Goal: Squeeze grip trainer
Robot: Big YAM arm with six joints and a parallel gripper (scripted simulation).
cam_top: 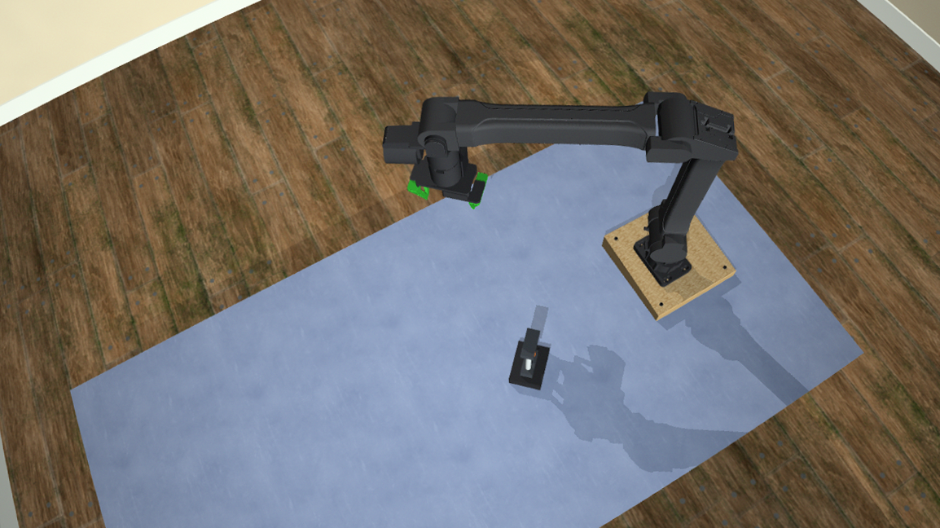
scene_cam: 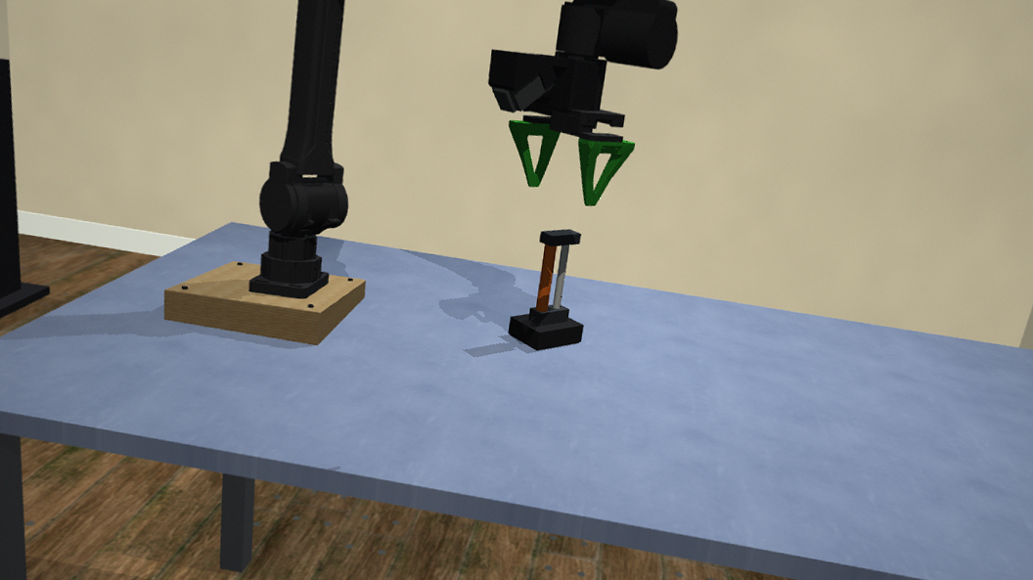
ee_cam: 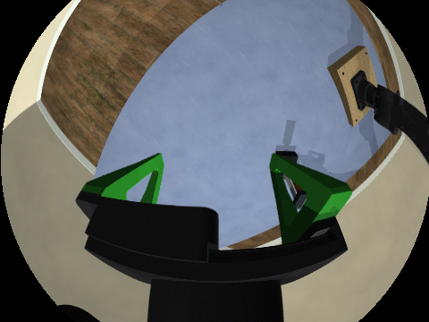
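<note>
Right now my hand is 310 mm to the right of the thin grey bar, 190 mm above it and 10 mm short of it. The rest, counted from my hand: grip trainer (300 mm to the left, 200 mm below).
</note>
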